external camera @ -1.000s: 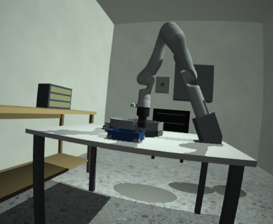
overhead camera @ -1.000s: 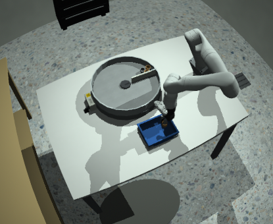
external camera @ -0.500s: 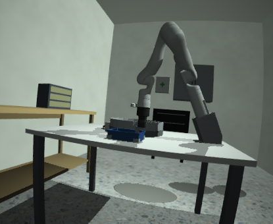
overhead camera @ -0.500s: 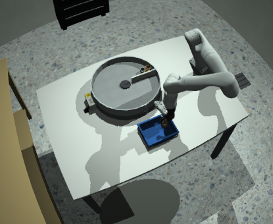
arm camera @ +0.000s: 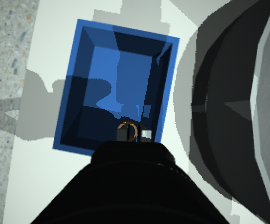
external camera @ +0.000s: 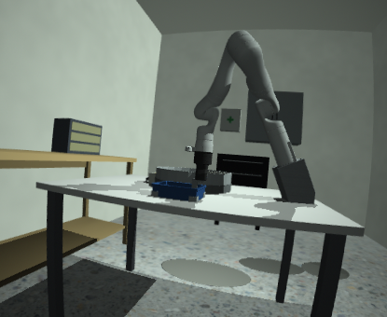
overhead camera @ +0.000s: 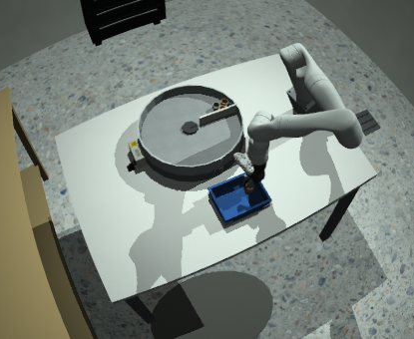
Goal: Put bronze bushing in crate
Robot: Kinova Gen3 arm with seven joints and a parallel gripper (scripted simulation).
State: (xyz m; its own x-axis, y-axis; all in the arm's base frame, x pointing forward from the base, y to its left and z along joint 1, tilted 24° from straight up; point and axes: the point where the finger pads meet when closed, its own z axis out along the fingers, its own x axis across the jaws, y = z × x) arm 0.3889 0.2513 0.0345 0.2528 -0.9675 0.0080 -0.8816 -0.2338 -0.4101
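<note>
Now: the blue crate 50 mm ahead of my hand and 40 mm to the left of it. Also, from my hand: round grey turning table: 130 mm ahead, 300 mm to the right, 20 mm above.
</note>
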